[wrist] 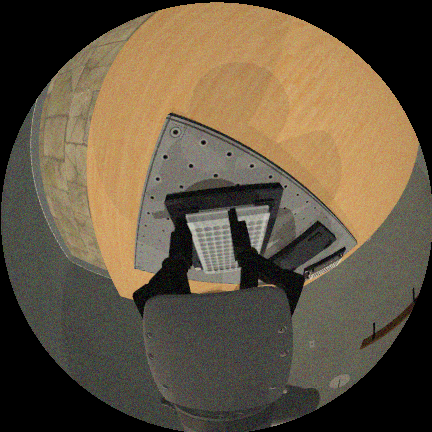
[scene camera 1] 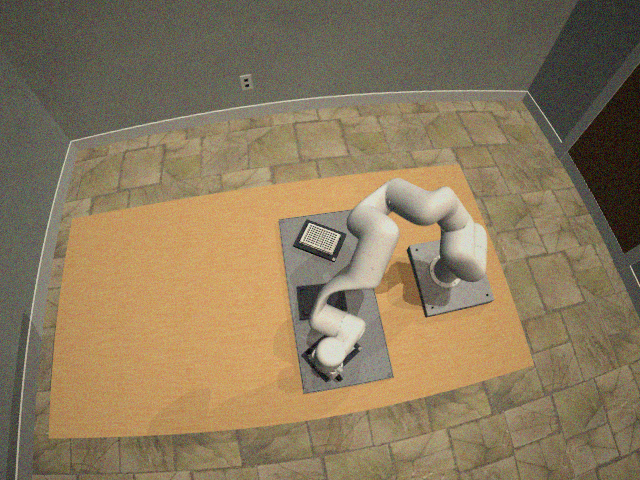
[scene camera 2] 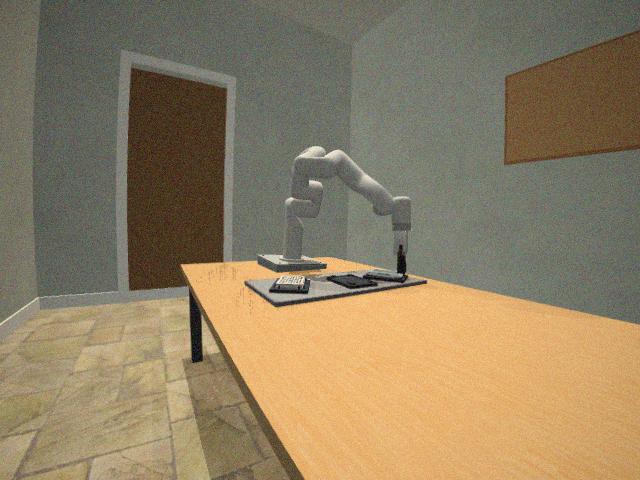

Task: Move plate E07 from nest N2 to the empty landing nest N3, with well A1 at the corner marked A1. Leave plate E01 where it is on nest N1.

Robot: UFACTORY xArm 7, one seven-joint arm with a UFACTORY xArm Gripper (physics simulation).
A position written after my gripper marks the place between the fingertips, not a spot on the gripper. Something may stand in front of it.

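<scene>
My gripper point(wrist: 207, 221) is there for me to see. I also see a grey perforated deck plate point(scene camera 1: 372, 363), and the wrist view gives me the plate point(wrist: 198, 160) as well.
</scene>
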